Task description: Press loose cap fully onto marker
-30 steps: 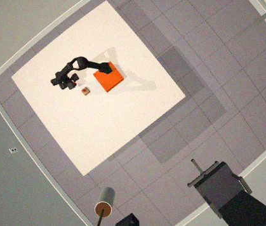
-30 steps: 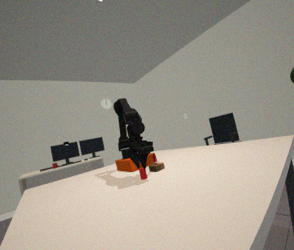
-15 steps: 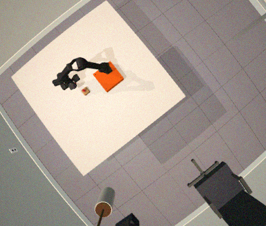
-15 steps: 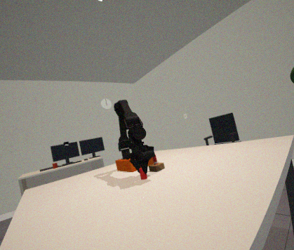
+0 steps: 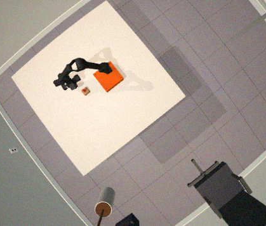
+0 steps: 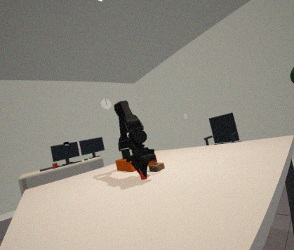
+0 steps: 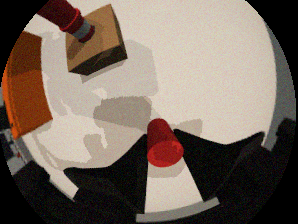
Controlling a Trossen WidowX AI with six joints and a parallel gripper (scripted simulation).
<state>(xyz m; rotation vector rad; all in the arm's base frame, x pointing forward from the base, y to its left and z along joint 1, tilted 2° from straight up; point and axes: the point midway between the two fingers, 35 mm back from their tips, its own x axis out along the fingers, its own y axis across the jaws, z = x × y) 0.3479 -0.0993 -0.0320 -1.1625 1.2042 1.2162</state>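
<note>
Right now my gripper tip is 50 mm past the holder block and 130 mm to the right of it. From my gripper tip the other things lie so: red cap 10 mm above.
</note>
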